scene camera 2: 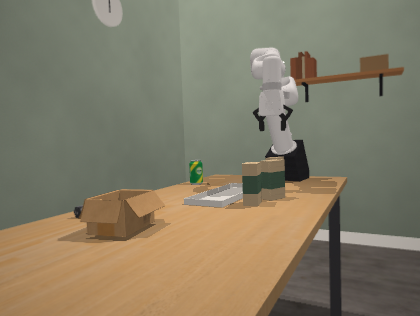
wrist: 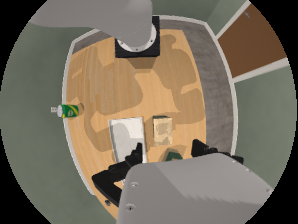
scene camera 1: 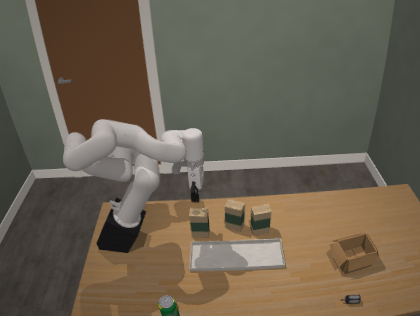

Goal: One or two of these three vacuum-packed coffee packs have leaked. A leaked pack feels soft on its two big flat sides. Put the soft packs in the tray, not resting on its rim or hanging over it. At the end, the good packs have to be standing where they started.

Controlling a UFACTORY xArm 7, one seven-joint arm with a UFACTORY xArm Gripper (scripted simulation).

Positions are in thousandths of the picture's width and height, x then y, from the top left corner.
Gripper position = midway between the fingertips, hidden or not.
In view: the gripper (scene camera 2: 649, 413), a tray (scene camera 1: 570, 805) and a cardboard box (scene camera 2: 244, 666).
The tray shows as well in scene camera 2 (scene camera 2: 530, 622) and in the wrist view (wrist: 421, 600). The cardboard box is seen too in scene camera 1 (scene camera 1: 849, 780). The gripper also shows in the wrist view (wrist: 565, 667).
